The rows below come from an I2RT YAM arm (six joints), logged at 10 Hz.
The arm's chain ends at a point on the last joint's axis. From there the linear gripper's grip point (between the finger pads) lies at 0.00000 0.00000 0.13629 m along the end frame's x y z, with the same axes.
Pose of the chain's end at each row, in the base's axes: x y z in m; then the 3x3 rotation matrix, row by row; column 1 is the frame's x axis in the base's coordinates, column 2 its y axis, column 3 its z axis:
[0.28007 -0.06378 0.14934], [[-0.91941 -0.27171 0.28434], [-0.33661 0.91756 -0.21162], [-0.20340 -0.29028 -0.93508]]
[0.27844 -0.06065 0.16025], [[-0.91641 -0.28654 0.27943], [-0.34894 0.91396 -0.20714], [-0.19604 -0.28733 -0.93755]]
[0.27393 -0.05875 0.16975], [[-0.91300 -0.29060 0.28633], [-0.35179 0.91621 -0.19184], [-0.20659 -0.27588 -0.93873]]
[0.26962 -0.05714 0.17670], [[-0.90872 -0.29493 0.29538], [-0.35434 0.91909 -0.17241], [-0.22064 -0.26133 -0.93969]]
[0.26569 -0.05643 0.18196], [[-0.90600 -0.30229 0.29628], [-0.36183 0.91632 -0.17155], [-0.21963 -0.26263 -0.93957]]
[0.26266 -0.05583 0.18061], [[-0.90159 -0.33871 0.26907], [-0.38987 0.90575 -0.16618], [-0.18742 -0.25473 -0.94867]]
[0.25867 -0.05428 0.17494], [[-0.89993 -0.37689 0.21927], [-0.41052 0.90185 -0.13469], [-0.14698 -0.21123 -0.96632]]
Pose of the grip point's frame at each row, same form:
[0.31882 -0.09262 0.02190], [[-0.91941 -0.27171 0.28434], [-0.33661 0.91756 -0.21162], [-0.20340 -0.29028 -0.93508]]
[0.31652 -0.08888 0.03247], [[-0.91641 -0.28654 0.27943], [-0.34894 0.91396 -0.20714], [-0.19604 -0.28733 -0.93755]]
[0.31295 -0.08490 0.04181], [[-0.91300 -0.29060 0.28633], [-0.35179 0.91621 -0.19184], [-0.20659 -0.27588 -0.93873]]
[0.30988 -0.08064 0.04863], [[-0.90872 -0.29493 0.29538], [-0.35434 0.91909 -0.17241], [-0.22064 -0.26133 -0.93969]]
[0.30607 -0.07981 0.05391], [[-0.90600 -0.30229 0.29628], [-0.36183 0.91632 -0.17155], [-0.21963 -0.26263 -0.93957]]
[0.29933 -0.07848 0.05132], [[-0.90159 -0.33871 0.26907], [-0.38987 0.90575 -0.16618], [-0.18742 -0.25473 -0.94867]]
[0.28855 -0.07264 0.04324], [[-0.89993 -0.37689 0.21927], [-0.41052 0.90185 -0.13469], [-0.14698 -0.21123 -0.96632]]

